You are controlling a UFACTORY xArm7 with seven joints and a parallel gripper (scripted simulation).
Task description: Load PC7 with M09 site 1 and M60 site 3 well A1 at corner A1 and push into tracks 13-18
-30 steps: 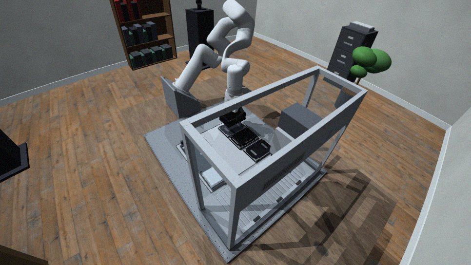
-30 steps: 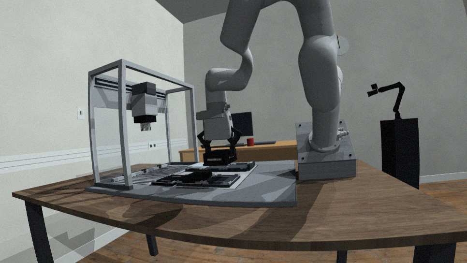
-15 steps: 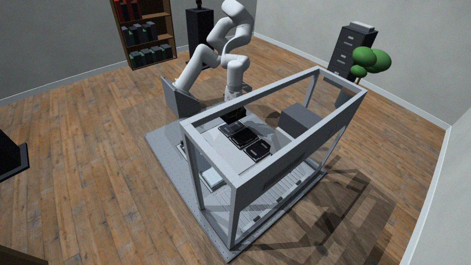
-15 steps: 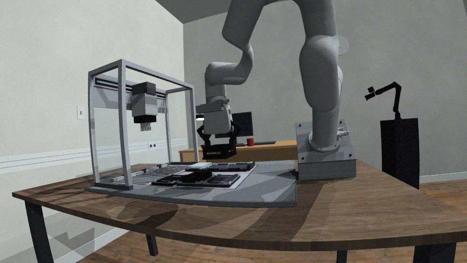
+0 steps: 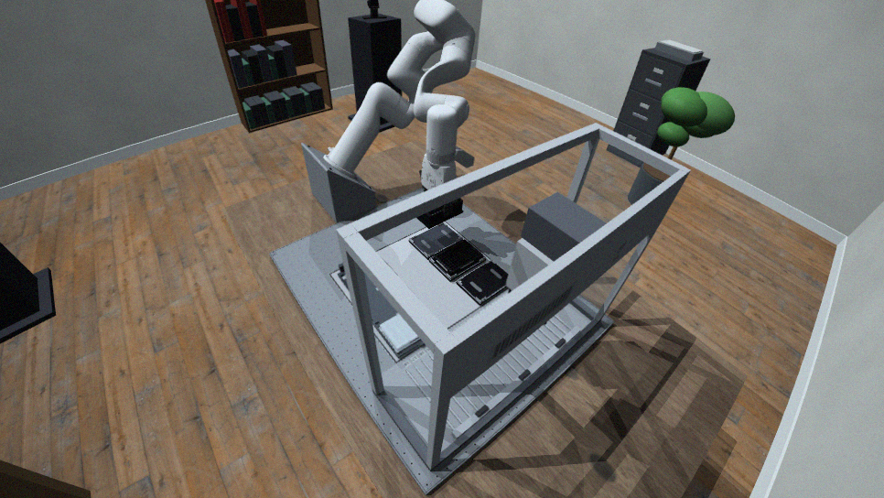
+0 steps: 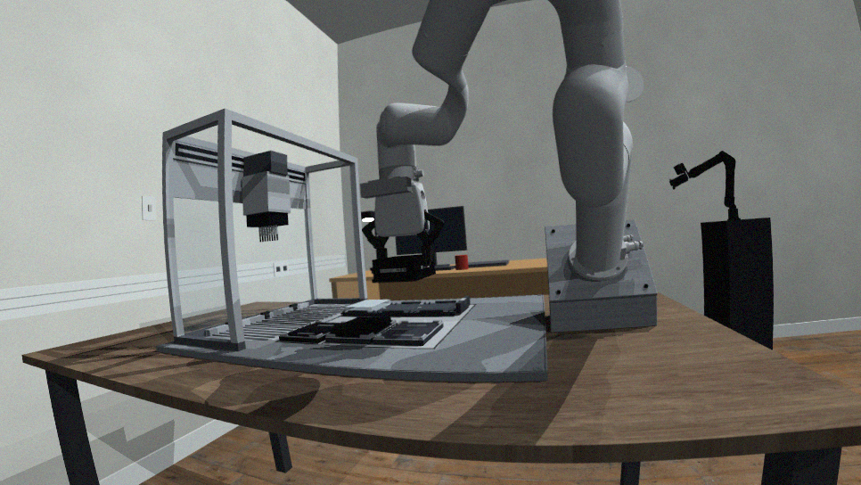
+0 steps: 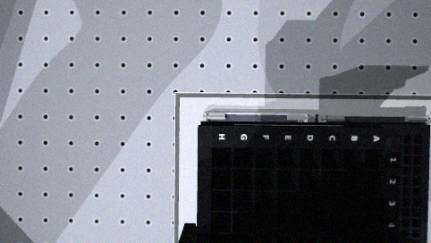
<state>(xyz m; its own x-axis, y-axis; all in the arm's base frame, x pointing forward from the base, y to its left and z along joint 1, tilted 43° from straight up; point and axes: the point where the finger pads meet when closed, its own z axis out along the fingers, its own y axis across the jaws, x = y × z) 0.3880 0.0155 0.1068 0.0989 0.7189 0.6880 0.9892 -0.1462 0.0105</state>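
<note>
My gripper is now 80 mm short of the carrier PC7, 260 mm to the left of it and 130 mm above it. The rest, counted from my hand: nest S1: 140 mm below; deep-well block M09: 10 mm below; plate M06: 110 mm ahead, 10 mm to the right, 130 mm below.
</note>
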